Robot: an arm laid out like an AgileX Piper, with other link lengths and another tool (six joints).
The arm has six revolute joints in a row. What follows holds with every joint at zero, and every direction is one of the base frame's. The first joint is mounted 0.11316 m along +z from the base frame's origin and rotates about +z. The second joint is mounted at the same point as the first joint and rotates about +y. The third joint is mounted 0.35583 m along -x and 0.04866 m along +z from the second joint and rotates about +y. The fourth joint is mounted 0.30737 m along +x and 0.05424 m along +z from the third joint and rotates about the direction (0.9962, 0, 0.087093). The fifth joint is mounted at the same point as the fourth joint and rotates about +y. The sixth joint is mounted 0.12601 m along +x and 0.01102 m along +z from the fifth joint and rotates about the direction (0.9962, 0, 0.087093). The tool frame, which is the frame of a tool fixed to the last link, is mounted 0.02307 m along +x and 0.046 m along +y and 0.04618 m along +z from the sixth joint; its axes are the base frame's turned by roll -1.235, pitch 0.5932 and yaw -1.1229 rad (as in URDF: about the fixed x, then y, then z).
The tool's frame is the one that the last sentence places.
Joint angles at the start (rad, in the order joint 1, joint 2, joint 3, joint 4, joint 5, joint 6):
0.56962, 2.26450, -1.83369, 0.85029, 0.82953, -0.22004
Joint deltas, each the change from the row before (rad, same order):
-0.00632, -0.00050, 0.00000, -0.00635, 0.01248, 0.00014
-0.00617, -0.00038, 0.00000, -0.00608, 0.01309, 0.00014
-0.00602, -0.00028, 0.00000, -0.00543, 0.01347, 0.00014
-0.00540, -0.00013, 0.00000, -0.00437, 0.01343, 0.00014
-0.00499, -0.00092, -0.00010, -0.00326, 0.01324, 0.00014
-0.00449, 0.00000, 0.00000, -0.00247, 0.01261, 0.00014
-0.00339, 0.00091, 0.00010, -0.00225, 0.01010, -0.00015
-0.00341, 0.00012, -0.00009, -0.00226, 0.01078, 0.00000
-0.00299, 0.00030, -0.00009, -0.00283, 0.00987, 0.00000
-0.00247, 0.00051, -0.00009, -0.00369, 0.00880, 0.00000
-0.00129, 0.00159, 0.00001, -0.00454, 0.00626, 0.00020
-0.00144, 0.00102, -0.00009, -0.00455, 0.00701, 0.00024
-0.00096, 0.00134, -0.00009, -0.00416, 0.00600, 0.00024
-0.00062, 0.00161, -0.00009, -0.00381, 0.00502, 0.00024
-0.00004, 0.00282, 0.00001, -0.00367, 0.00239, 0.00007
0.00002, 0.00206, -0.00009, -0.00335, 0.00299, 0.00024
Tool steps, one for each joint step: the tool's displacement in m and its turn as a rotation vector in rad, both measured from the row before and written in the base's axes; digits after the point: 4 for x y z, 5 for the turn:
0.0009, -0.0033, -0.0009, -0.00654, 0.00513, 0.00453
0.0007, -0.0032, -0.0010, -0.00650, 0.00587, 0.00496
0.0006, -0.0031, -0.0010, -0.00609, 0.00662, 0.00511
0.0003, -0.0028, -0.0010, -0.00532, 0.00731, 0.00531
0.0001, -0.0026, -0.0003, -0.00394, 0.00700, 0.00518
0.0000, -0.0023, -0.0008, -0.00373, 0.00785, 0.00495
0.0000, -0.0017, -0.0013, -0.00372, 0.00687, 0.00444
-0.0002, -0.0017, -0.0007, -0.00330, 0.00663, 0.00477
-0.0002, -0.0016, -0.0009, -0.00373, 0.00589, 0.00473
-0.0003, -0.0013, -0.0011, -0.00439, 0.00493, 0.00479
-0.0003, -0.0008, -0.0018, -0.00534, 0.00389, 0.00436
-0.0004, -0.0009, -0.0014, -0.00512, 0.00390, 0.00468
-0.0004, -0.0006, -0.0015, -0.00483, 0.00365, 0.00433
-0.0004, -0.0004, -0.0016, -0.00455, 0.00336, 0.00387
-0.0002, -0.0001, -0.0024, -0.00473, 0.00254, 0.00276
-0.0003, -0.0001, -0.0018, -0.00412, 0.00250, 0.00299

